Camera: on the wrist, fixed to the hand. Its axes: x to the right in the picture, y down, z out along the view.
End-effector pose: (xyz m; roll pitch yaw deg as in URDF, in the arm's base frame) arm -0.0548 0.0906 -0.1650 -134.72 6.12 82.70
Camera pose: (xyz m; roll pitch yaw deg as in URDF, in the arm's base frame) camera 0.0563 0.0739 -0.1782 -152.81 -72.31 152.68
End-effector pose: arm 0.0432 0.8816 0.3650 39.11 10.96 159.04
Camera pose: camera 0.0035 0.7757 0.3664 -20.10 64.91 44.88
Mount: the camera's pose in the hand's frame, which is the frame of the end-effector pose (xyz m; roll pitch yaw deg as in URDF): -0.0010 0.0885 -0.0704 6.35 28.13 -89.88
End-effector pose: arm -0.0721 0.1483 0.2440 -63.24 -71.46 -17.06
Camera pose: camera 0.0212 0.0956 0.2078 80.95 -10.64 -140.72
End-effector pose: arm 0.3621 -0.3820 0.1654 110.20 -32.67 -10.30
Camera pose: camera 0.3106 -0.3365 0.2552 145.59 33.96 53.94
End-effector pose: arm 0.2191 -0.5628 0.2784 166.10 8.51 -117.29
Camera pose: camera 0.1522 -0.5421 0.3672 -164.91 -14.05 -29.55
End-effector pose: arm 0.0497 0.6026 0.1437 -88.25 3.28 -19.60
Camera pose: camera 0.0212 0.5409 0.0533 -0.45 -59.94 -103.70
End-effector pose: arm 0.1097 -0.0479 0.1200 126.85 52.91 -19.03
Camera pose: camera 0.1954 -0.0740 0.1890 -118.14 14.86 91.33
